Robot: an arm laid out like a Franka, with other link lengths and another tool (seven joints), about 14 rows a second.
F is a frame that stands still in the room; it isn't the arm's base.
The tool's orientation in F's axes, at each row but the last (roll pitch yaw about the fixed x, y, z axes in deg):
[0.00, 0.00, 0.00]
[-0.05, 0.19, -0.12]
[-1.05, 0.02, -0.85]
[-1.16, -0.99, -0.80]
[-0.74, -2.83, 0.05]
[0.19, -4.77, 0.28]
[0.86, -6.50, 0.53]
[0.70, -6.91, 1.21]
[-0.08, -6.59, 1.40]
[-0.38, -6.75, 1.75]
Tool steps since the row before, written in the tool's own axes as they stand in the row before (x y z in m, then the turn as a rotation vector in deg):
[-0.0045, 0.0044, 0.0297, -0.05, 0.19, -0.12]
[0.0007, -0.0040, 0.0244, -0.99, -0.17, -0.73]
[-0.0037, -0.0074, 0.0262, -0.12, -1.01, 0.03]
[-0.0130, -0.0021, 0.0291, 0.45, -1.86, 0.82]
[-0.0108, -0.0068, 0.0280, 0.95, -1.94, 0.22]
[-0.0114, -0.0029, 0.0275, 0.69, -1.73, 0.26]
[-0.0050, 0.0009, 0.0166, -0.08, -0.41, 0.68]
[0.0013, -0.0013, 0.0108, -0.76, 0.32, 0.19]
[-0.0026, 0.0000, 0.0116, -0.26, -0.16, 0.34]
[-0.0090, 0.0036, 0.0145, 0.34, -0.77, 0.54]
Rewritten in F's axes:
[-0.0045, 0.0044, 0.0297, -0.05, 0.19, -0.12]
[0.0008, -0.0040, 0.0244, -0.99, -0.17, -0.73]
[-0.0038, -0.0069, 0.0263, -0.13, -1.01, 0.05]
[-0.0135, -0.0013, 0.0289, 0.41, -1.85, 0.87]
[-0.0122, -0.0064, 0.0275, 0.94, -1.94, 0.29]
[-0.0136, -0.0031, 0.0264, 0.67, -1.73, 0.31]
[-0.0069, 0.0006, 0.0159, -0.15, -0.42, 0.66]
[0.0000, -0.0014, 0.0109, -0.78, 0.30, 0.10]
[-0.0039, -0.0001, 0.0112, -0.29, -0.17, 0.31]
[-0.0107, 0.0034, 0.0133, 0.30, -0.76, 0.58]

